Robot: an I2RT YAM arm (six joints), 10 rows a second.
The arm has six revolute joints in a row. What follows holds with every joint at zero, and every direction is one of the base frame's.
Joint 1 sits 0.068 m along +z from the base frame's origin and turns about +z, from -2.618 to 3.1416 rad.
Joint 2 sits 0.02 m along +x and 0.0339 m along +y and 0.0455 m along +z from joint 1 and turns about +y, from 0 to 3.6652 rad.
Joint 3 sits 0.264 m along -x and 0.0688 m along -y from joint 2 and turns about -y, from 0 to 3.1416 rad.
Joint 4 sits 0.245 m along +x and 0.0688 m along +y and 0.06 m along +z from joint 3 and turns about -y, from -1.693 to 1.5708 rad.
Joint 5 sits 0.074 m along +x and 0.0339 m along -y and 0.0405 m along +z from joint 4 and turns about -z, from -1.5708 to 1.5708 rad.
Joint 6 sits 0.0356 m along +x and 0.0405 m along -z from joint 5 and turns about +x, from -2.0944 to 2.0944 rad.
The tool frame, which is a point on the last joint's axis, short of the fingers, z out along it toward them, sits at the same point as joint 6; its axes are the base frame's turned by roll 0, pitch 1.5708 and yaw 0 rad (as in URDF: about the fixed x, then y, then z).
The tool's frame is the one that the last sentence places.
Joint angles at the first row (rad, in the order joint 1, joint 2, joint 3, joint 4, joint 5, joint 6):
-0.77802, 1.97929, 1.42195, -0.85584, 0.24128, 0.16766
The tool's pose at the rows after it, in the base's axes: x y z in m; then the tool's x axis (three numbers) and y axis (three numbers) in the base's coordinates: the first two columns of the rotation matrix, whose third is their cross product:
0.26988 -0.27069 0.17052 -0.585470 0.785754 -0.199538 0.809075 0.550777 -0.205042
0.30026 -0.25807 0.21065 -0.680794 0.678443 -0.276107 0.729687 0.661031 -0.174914
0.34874 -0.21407 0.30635 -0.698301 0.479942 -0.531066 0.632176 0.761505 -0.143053
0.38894 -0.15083 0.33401 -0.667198 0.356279 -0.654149 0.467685 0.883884 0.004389
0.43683 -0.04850 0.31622 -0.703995 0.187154 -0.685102 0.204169 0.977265 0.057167
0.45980 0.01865 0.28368 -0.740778 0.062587 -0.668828 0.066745 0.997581 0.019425
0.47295 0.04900 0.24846 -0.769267 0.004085 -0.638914 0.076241 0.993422 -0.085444
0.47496 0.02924 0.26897 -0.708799 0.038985 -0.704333 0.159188 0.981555 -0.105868
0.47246 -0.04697 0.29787 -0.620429 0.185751 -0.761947 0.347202 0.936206 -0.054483
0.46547 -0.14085 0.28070 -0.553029 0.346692 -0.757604 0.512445 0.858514 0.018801
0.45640 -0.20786 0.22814 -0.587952 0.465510 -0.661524 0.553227 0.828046 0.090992
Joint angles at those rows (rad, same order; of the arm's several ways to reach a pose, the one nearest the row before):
-0.76467, 1.97853, 1.42309, -0.85202, 0.24090, 0.16727
-0.69143, 1.95524, 1.54592, -0.89933, 0.20771, 0.09059
-0.53272, 1.88888, 1.78778, -0.92106, 0.20619, 0.06009
-0.36336, 1.87436, 1.84039, -0.82721, 0.07725, 0.09632
-0.10852, 1.93694, 1.83929, -0.71547, 0.02538, 0.11006
0.04521, 2.02238, 1.83852, -0.65595, 0.06047, 0.09633
0.11731, 2.10707, 1.83851, -0.62351, 0.18902, 0.09594
0.07953, 2.07961, 1.85301, -0.58194, 0.24357, 0.09822
-0.08106, 2.05289, 1.90256, -0.57696, 0.24281, 0.13943
-0.28058, 2.09753, 1.90219, -0.53004, 0.18215, 0.18406
-0.42440, 2.20626, 1.90184, -0.53616, 0.04177, 0.18329

